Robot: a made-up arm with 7 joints.
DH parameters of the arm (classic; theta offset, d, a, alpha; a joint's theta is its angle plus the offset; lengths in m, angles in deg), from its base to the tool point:
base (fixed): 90 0.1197 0 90
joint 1: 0 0.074 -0.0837 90
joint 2: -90 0.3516 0.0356 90
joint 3: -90 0.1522 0.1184 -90
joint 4: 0 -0.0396 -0.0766 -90
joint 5: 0 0.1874 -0.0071 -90
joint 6: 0 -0.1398 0.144 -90
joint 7: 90 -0.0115 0.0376 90
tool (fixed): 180 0.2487 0 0
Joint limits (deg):
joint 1: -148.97..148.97
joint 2: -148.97..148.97
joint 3: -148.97..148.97
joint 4: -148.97..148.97
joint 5: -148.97..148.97
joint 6: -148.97..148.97
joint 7: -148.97..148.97
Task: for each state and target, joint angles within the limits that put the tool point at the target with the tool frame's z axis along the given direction. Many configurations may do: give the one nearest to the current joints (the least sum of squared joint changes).
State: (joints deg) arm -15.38 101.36 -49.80 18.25 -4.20 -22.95 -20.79
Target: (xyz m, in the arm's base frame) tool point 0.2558 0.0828 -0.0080 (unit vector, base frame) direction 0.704 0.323 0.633
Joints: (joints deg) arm -22.35 77.65 -40.32 27.88 -25.06 -19.75 -0.76
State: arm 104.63 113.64 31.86 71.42 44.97 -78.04 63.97
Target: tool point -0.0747 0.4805 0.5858 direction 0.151 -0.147 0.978
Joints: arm 121.09 82.44 30.33 82.12 15.84 -98.39 94.75
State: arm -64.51 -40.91 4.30 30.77 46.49 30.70 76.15
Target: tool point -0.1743 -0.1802 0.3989 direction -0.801 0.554 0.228
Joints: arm -92.86 -49.03 4.81 62.68 17.29 37.40 56.81
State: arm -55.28 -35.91 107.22 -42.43 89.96 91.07 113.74
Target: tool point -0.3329 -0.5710 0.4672 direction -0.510 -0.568 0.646
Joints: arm -85.20 0.74 126.13 -55.71 89.37 60.58 102.64
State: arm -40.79 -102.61 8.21 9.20 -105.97 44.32 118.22
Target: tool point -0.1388 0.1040 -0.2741 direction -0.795 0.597 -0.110
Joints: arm -3.56 -112.97 25.24 -13.96 -131.92 62.39 115.19
